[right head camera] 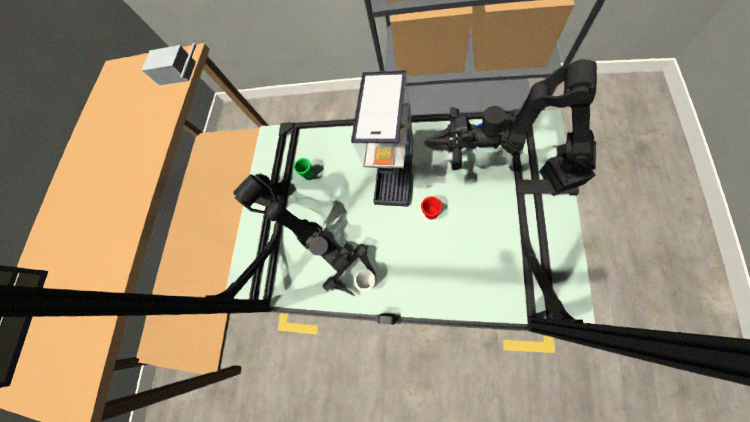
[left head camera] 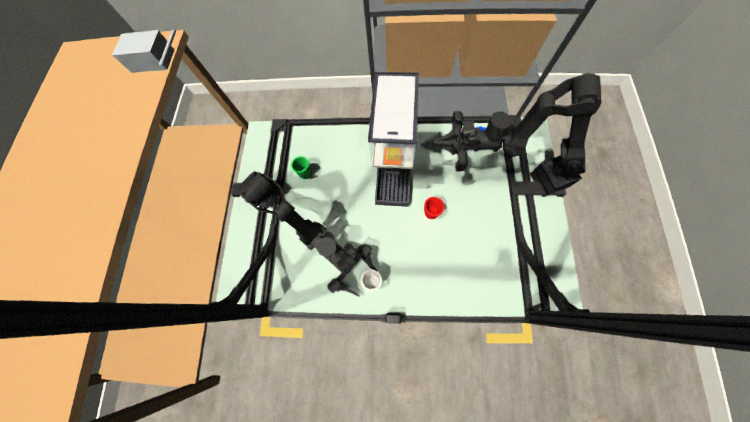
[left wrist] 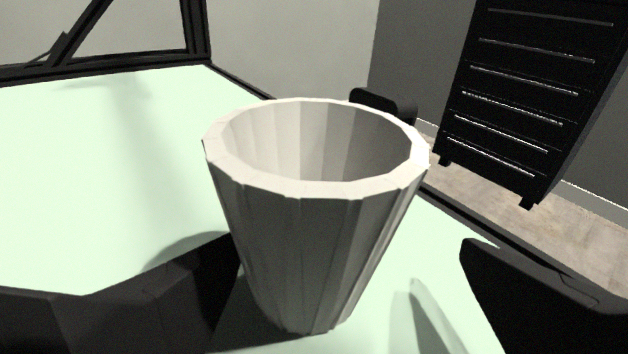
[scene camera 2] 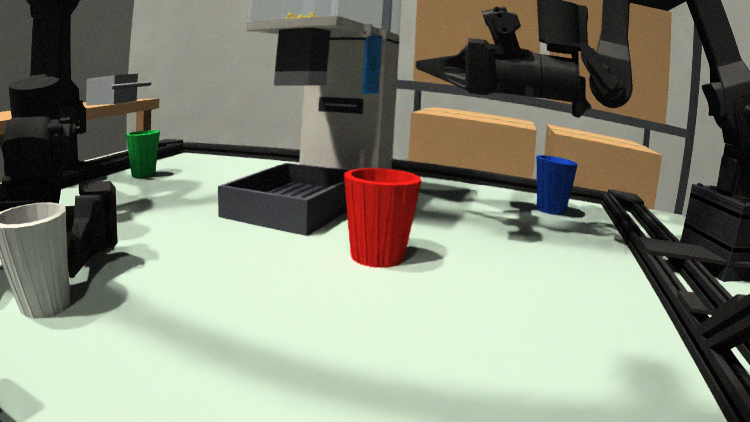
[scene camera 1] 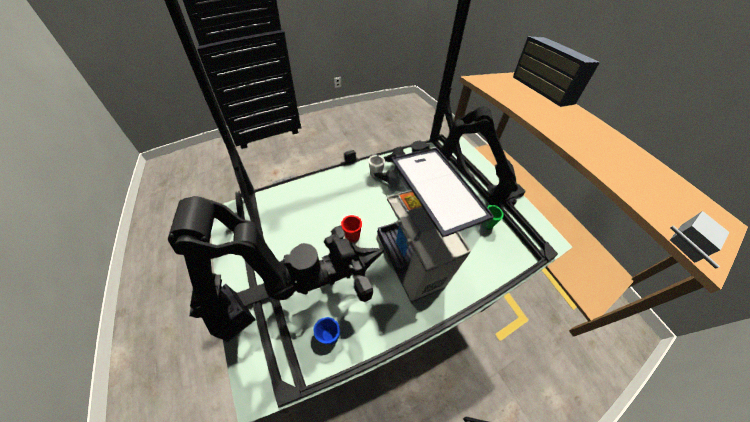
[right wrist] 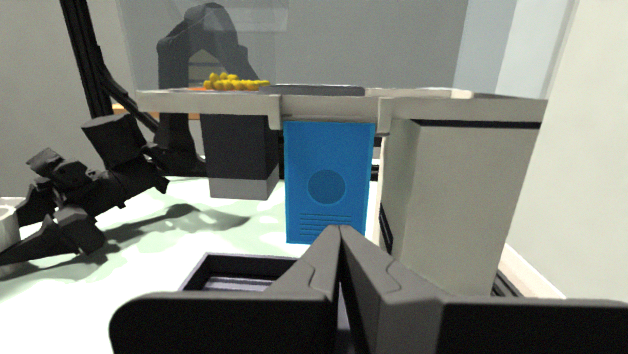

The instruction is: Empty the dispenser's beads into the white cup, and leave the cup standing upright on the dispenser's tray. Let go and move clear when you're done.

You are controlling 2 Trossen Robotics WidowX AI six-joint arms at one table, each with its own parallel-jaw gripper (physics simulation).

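Frame: origin at the left arm's base, x ahead, y left, z up, level; metres.
Seen in the pictures: left gripper, between the fingertips: (right head camera: pixel 364 285) (left head camera: pixel 369 285) (left wrist: pixel 351 245) (scene camera 2: pixel 20 276); right gripper, between the fingertips: (right head camera: pixel 426 140) (left head camera: pixel 431 142) (scene camera 2: pixel 416 65) (scene camera 1: pixel 383 250) (right wrist: pixel 337 235); left arm's base, origin of its link: (right head camera: pixel 268 193) (scene camera 2: pixel 65 167) (scene camera 1: pixel 501 193); right arm's base, origin of its link: (right head camera: pixel 572 166) (left head camera: pixel 561 170) (scene camera 2: pixel 739 196) (scene camera 1: pixel 218 307).
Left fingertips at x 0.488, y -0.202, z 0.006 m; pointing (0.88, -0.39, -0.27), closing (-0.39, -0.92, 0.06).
Observation:
Pixels of each thing's middle, then the offset from my left fingertips to it.
- white cup, middle of its body: (left wrist: pixel 311 223) (scene camera 2: pixel 35 260) (left head camera: pixel 372 281) (right head camera: pixel 367 280) (scene camera 1: pixel 376 167) 0.006 m ahead, 0.016 m left, 0.011 m up
- dispenser, middle of its body: (right wrist: pixel 304 156) (scene camera 2: pixel 324 61) (scene camera 1: pixel 418 228) (right head camera: pixel 389 147) (left head camera: pixel 395 148) 0.034 m back, 0.419 m left, 0.155 m up
- dispenser's blue panel, middle of its body: (right wrist: pixel 326 185) (scene camera 2: pixel 372 63) (scene camera 1: pixel 402 241) 0.018 m ahead, 0.452 m left, 0.154 m up
- red cup, middle of its body: (scene camera 2: pixel 380 217) (scene camera 1: pixel 352 230) (right head camera: pixel 431 209) (left head camera: pixel 432 209) 0.134 m ahead, 0.305 m left, 0.011 m up
- green cup, middle of its body: (scene camera 2: pixel 143 153) (scene camera 1: pixel 490 218) (left head camera: pixel 302 168) (right head camera: pixel 306 170) 0.364 m back, 0.327 m left, 0.011 m up
- blue cup, middle of its body: (scene camera 2: pixel 554 185) (scene camera 1: pixel 328 333) 0.232 m ahead, 0.619 m left, 0.011 m up
The white cup (left head camera: pixel 371 277) (right head camera: pixel 364 277) (scene camera 1: pixel 376 164) (scene camera 2: pixel 36 262) (left wrist: pixel 310 220) stands upright on the table near its front edge. My left gripper (left head camera: pixel 366 282) (right head camera: pixel 364 285) is open, its fingers on either side of the cup; in the left wrist view the cup is nearer the left-hand finger. The dispenser (left head camera: pixel 394 104) (scene camera 1: pixel 435 262) (scene camera 2: pixel 340 141) (right wrist: pixel 450 200) holds yellow beads (left head camera: pixel 392 154) (scene camera 2: pixel 300 15) (right wrist: pixel 230 82) at its top. Its dark tray (left head camera: pixel 393 203) (scene camera 2: pixel 262 209) holds no cup. My right gripper (left head camera: pixel 424 144) (scene camera 1: pixel 381 251) (right wrist: pixel 337 235) is shut and empty, pointing at the dispenser's blue panel (scene camera 2: pixel 371 65) (right wrist: pixel 327 150).
A red cup (left head camera: pixel 433 207) (scene camera 2: pixel 381 220) stands front right of the tray. A green cup (left head camera: pixel 301 166) (scene camera 2: pixel 143 154) stands at the back left. A blue cup (scene camera 1: pixel 326 330) (scene camera 2: pixel 555 183) stands at the back right, under my right arm. Black frame rails edge the table.

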